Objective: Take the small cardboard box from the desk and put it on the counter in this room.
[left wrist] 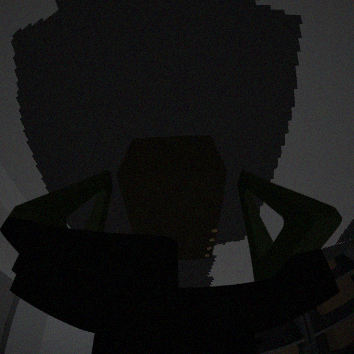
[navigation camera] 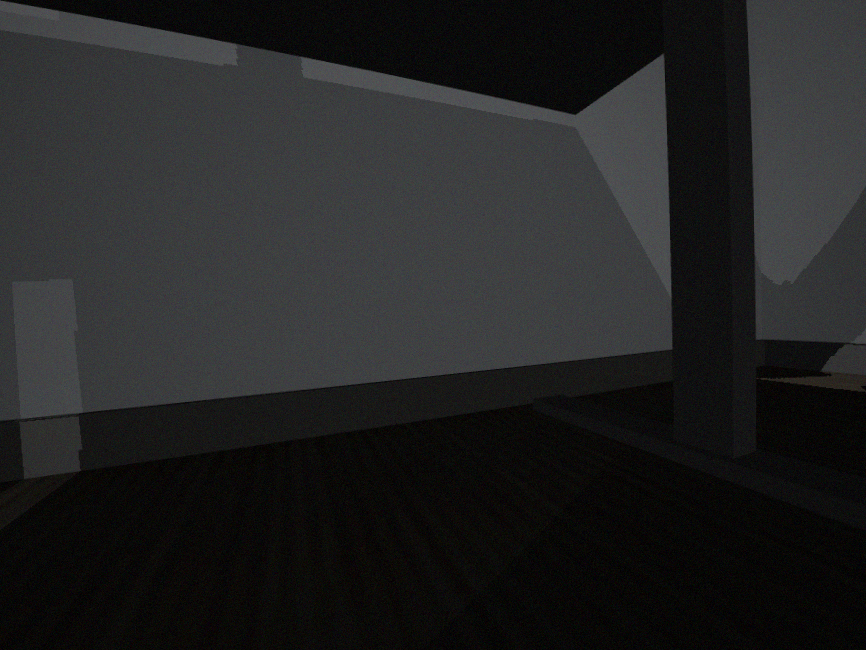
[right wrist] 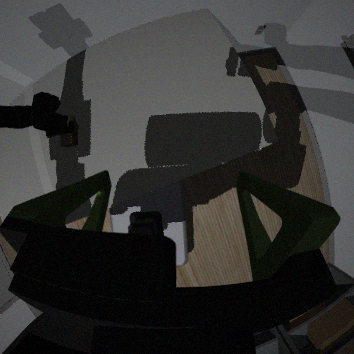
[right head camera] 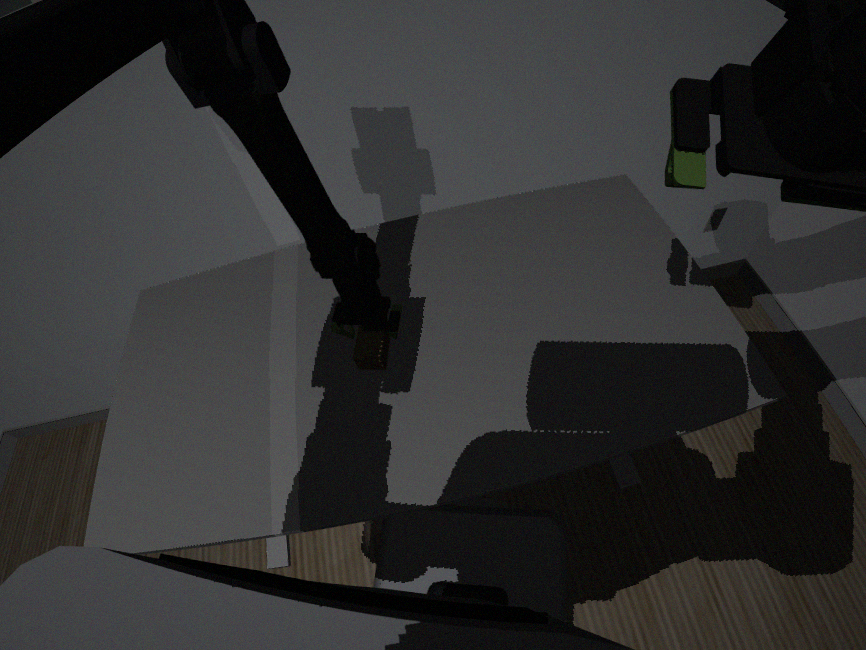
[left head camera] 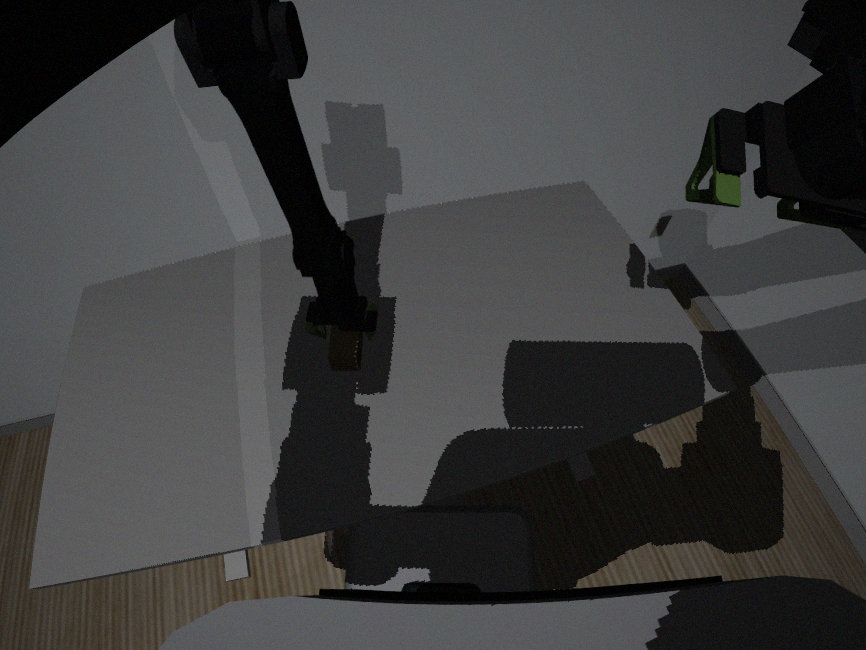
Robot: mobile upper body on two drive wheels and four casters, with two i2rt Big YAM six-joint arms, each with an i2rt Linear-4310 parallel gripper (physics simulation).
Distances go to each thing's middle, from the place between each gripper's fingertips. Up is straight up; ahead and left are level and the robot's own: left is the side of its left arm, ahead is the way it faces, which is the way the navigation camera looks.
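Scene:
The small cardboard box point(left wrist: 170, 185) is here, and my left gripper is 2 cm past it. Counted from my right hand, the box is 180 mm ahead, 440 mm to the left and 550 mm below.

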